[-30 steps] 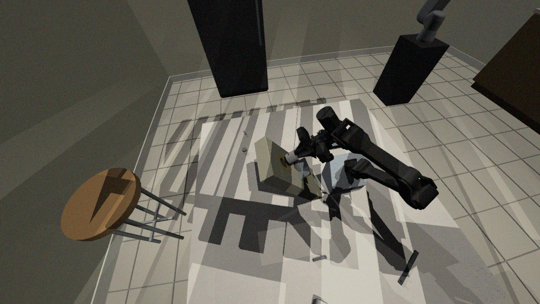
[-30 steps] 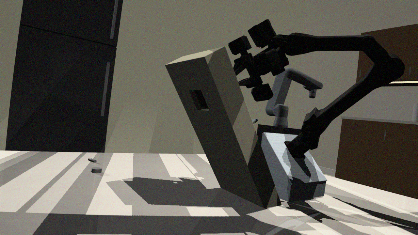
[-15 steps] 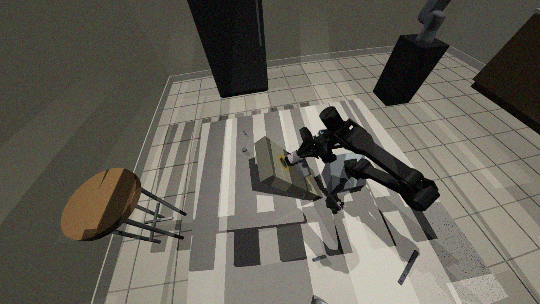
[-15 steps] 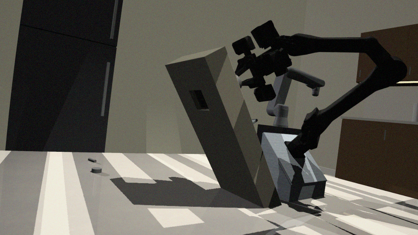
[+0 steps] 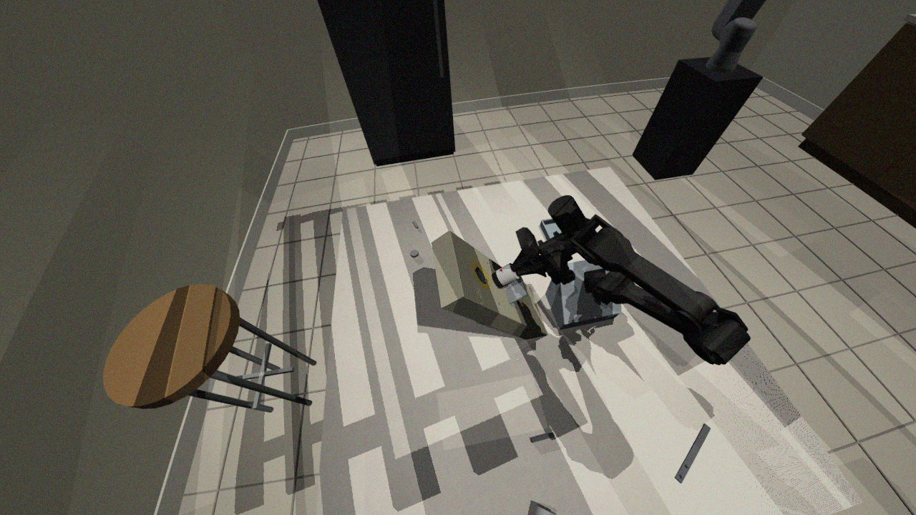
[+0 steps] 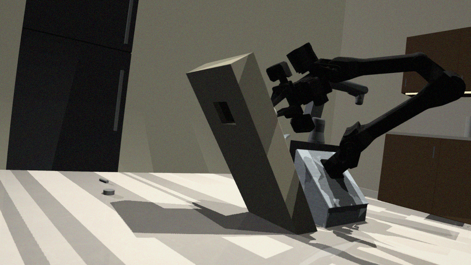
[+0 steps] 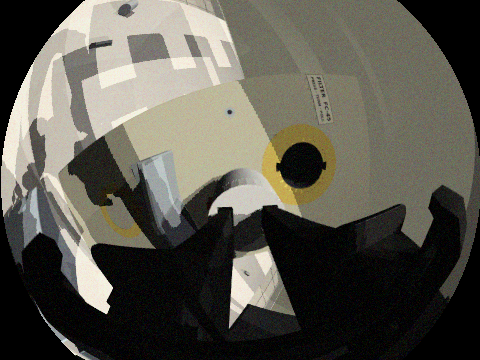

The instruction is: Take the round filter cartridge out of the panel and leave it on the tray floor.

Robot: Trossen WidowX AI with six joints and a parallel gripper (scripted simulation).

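The round grey filter cartridge is 10 mm below my gripper tip and 10 mm ahead of it.
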